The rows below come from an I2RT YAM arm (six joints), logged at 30 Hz.
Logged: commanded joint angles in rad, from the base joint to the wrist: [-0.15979, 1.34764, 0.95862, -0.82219, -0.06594, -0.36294]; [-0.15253, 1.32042, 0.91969, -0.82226, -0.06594, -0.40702]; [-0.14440, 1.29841, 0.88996, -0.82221, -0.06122, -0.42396]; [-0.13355, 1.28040, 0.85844, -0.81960, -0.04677, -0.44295]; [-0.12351, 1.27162, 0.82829, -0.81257, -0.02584, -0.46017]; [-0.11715, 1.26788, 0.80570, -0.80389, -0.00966, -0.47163]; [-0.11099, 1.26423, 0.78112, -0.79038, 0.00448, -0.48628]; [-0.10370, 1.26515, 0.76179, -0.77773, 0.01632, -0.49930]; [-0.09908, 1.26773, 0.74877, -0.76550, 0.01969, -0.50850]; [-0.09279, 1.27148, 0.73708, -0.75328, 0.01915, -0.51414]
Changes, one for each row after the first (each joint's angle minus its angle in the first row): [0.00726, -0.02722, -0.03893, -0.00007, 0.00000, -0.04408]; [0.01539, -0.04923, -0.06866, -0.00002, 0.00472, -0.06102]; [0.02624, -0.06724, -0.10018, 0.00259, 0.01917, -0.08001]; [0.03628, -0.07602, -0.13033, 0.00962, 0.04010, -0.09723]; [0.04264, -0.07976, -0.15292, 0.01830, 0.05628, -0.10869]; [0.04880, -0.08341, -0.17750, 0.03181, 0.07042, -0.12334]; [0.05609, -0.08249, -0.19683, 0.04446, 0.08226, -0.13636]; [0.06071, -0.07991, -0.20985, 0.05669, 0.08563, -0.14556]; [0.06700, -0.07616, -0.22154, 0.06891, 0.08509, -0.15120]
